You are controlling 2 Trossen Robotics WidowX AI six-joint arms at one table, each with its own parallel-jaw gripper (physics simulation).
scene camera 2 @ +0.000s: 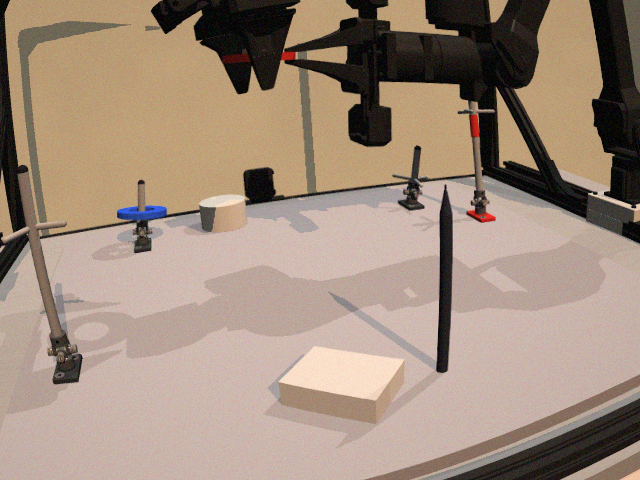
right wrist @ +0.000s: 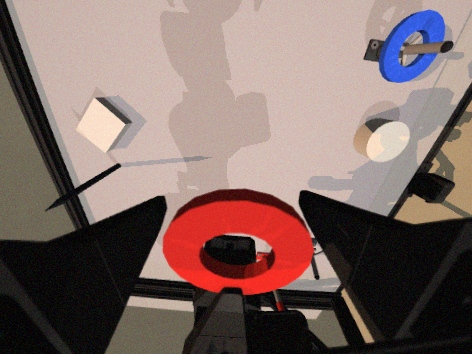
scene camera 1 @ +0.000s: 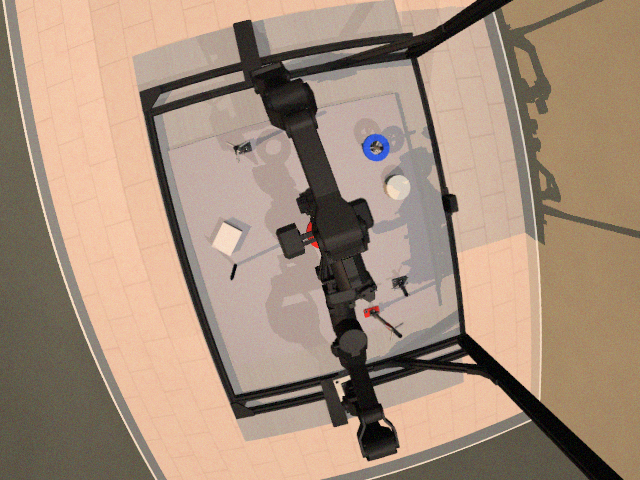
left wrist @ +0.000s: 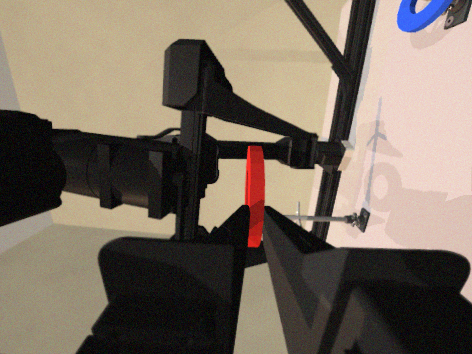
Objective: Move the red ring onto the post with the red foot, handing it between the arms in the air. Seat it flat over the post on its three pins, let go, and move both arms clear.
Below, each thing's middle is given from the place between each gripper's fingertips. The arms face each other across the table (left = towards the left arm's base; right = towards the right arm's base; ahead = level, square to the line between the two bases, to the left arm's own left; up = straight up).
I see my left gripper 3 cm to the left of the red ring [right wrist: 222, 211]. From my left hand the other things lie so: black rod [scene camera 2: 446, 216]: 23 cm ahead, 16 cm below, 4 cm to the left; then cream cylinder [right wrist: 378, 139]: 23 cm behind, 21 cm below, 4 cm to the right; then red-footed post [scene camera 2: 473, 118]: 28 cm to the left, 12 cm below, 12 cm behind.
Right now the red ring is 10 mm to the left of my right hand and 30 mm above it. Also, from my right hand: black rod 230 mm ahead, 70 mm to the left, 130 mm below; then cream cylinder 240 mm behind, 10 mm to the right, 180 mm below; then red-footed post 120 mm behind, 320 mm to the left, 90 mm below.
